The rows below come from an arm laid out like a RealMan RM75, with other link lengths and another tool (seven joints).
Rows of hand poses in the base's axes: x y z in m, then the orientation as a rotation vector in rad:
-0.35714 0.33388 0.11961 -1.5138 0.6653 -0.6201
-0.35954 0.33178 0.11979 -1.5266 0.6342 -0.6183
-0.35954 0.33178 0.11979 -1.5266 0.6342 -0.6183
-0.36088 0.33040 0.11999 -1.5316 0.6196 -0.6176
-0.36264 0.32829 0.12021 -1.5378 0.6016 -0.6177
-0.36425 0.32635 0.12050 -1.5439 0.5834 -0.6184
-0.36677 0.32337 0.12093 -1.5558 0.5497 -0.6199
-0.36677 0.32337 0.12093 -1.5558 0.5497 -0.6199
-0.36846 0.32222 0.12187 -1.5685 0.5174 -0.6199
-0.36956 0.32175 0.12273 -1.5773 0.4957 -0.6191
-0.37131 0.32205 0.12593 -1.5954 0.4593 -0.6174
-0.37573 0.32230 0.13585 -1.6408 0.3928 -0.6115
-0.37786 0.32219 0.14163 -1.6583 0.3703 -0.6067
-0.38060 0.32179 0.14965 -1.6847 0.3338 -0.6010
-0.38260 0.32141 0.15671 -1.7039 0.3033 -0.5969
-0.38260 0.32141 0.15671 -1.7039 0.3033 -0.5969
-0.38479 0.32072 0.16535 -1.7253 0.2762 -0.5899
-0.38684 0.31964 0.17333 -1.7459 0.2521 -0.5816
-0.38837 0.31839 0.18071 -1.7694 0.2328 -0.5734
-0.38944 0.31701 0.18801 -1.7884 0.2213 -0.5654
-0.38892 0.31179 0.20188 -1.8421 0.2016 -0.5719
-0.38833 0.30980 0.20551 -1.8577 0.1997 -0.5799
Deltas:
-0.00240 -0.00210 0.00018 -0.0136 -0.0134 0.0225
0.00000 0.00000 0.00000 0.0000 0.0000 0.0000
-0.00134 -0.00138 0.00020 -0.0056 -0.0067 0.0103
-0.00176 -0.00211 0.00022 -0.0074 -0.0087 0.0121
-0.00161 -0.00194 0.00029 -0.0077 -0.0092 0.0118
-0.00252 -0.00298 0.00043 -0.0150 -0.0168 0.0217
0.00000 0.00000 0.00000 0.0000 0.0000 0.0000
-0.00169 -0.00115 0.00094 -0.0153 -0.0148 0.0217
-0.00110 -0.00047 0.00086 -0.0104 -0.0093 0.0150
-0.00175 0.00030 0.00320 -0.0207 -0.0142 0.0254
-0.00442 0.00025 0.00992 -0.0490 -0.0197 0.0480
-0.00213 -0.00011 0.00578 -0.0180 -0.0042 0.0177
-0.00274 -0.00040 0.00802 -0.0283 -0.0086 0.0272
-0.00200 -0.00038 0.00706 -0.0214 -0.0083 0.0222
0.00000 0.00000 0.00000 0.0000 0.0000 0.0000
-0.00219 -0.00069 0.00864 -0.0224 -0.0040 0.0213
-0.00205 -0.00108 0.00798 -0.0211 -0.0017 0.0199
-0.00153 -0.00125 0.00738 -0.0233 0.0016 0.0163
-0.00107 -0.00138 0.00730 -0.0180 0.0043 0.0111
0.00052 -0.00522 0.01387 -0.0554 0.0000 0.0063
0.00059 -0.00199 0.00363 -0.0169 -0.0021 -0.0040

